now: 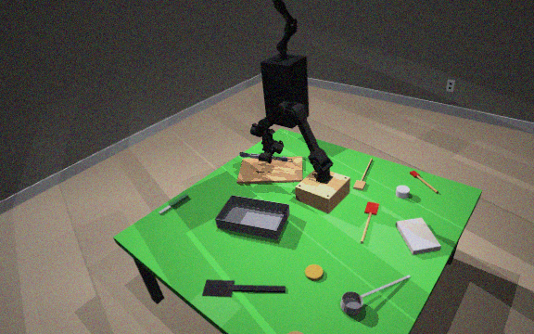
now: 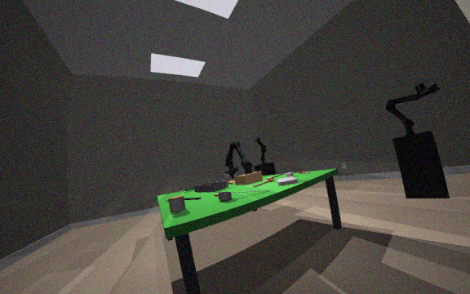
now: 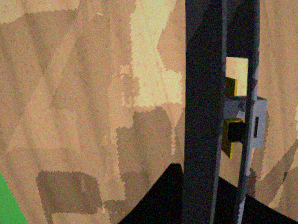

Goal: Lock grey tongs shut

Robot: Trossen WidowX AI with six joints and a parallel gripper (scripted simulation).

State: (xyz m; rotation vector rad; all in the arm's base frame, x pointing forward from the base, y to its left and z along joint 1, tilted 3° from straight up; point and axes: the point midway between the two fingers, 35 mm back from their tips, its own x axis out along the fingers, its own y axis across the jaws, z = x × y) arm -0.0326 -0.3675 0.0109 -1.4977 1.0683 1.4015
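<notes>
Now: gripper tip 4 cm above the wooden board. The rest, counted from my gripper tip: brown puck (50 cm ahead, 59 cm to the left, 4 cm below); red spatula (10 cm ahead, 64 cm to the left, 4 cm below); dark roasting tin (38 cm ahead, 18 cm to the left, 2 cm below).
</notes>
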